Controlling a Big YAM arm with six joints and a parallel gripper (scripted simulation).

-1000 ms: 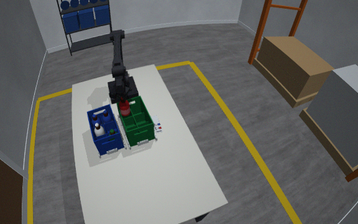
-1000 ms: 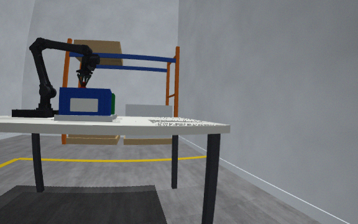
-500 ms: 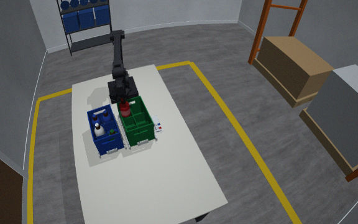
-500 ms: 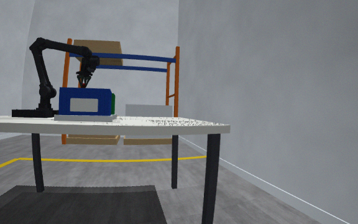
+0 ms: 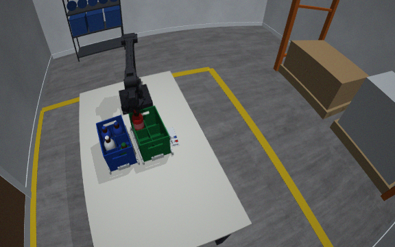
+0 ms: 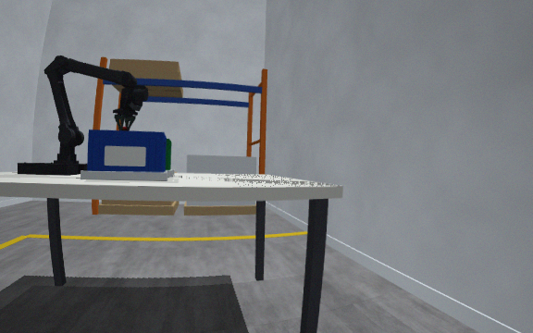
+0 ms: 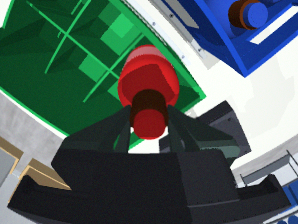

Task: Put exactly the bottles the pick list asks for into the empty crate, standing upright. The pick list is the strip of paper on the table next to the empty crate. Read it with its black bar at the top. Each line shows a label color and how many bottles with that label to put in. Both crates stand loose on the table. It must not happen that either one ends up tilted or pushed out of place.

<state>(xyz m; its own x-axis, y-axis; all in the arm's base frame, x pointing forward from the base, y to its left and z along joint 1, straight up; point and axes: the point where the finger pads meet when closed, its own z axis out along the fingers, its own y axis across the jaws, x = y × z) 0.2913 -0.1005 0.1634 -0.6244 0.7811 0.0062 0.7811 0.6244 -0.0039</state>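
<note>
Now: the red bottle 6 cm below my hand. Also, from my hand: blue crate 19 cm to the right, 13 cm below, 5 cm ahead; green crate 13 cm below, 9 cm ahead, 3 cm to the left; blue bottle 14 cm to the right, 13 cm below, 3 cm behind.
</note>
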